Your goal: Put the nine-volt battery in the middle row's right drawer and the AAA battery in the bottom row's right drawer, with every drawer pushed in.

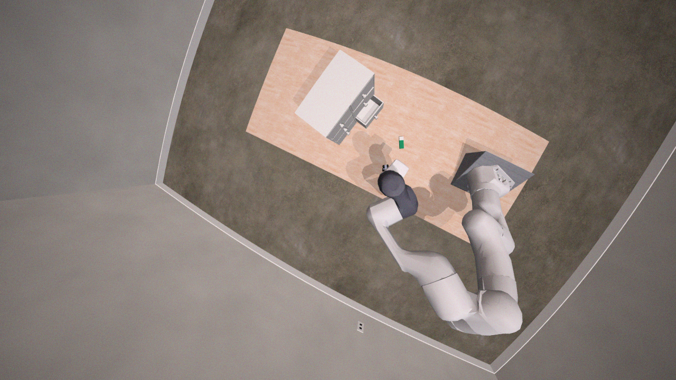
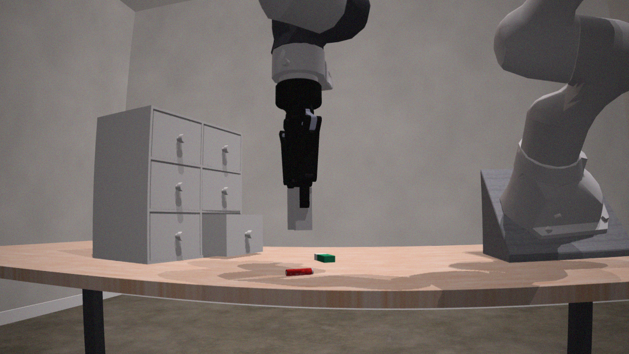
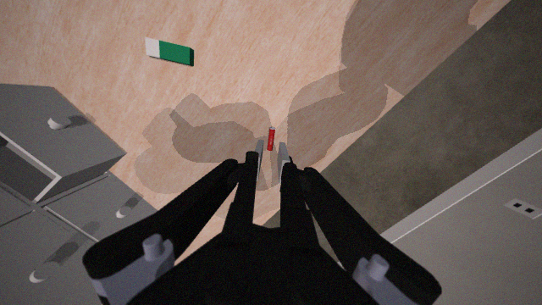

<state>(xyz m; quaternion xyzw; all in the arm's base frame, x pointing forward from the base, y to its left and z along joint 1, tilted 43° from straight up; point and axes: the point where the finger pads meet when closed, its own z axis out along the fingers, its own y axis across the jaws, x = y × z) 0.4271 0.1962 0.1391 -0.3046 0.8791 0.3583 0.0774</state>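
My hand is 100 mm above the red AAA battery. The rest, counted from my hand: green nine-volt battery 360 mm ahead, 240 mm to the right, 20 mm above.
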